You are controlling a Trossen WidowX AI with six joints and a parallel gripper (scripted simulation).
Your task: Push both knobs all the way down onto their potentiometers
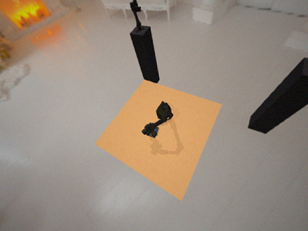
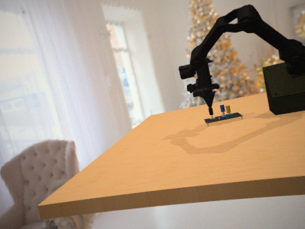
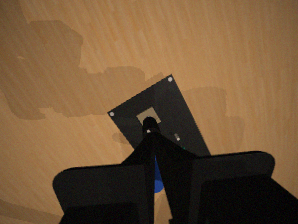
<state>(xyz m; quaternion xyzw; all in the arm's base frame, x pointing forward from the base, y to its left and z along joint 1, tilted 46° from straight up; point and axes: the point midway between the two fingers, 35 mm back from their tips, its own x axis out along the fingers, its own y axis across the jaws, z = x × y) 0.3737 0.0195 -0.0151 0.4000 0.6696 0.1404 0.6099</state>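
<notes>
The black knob is 10 mm below my gripper tip. The rest, counted from my gripper tip: yellow knob: 80 mm behind, 20 mm to the right, 20 mm below.
</notes>
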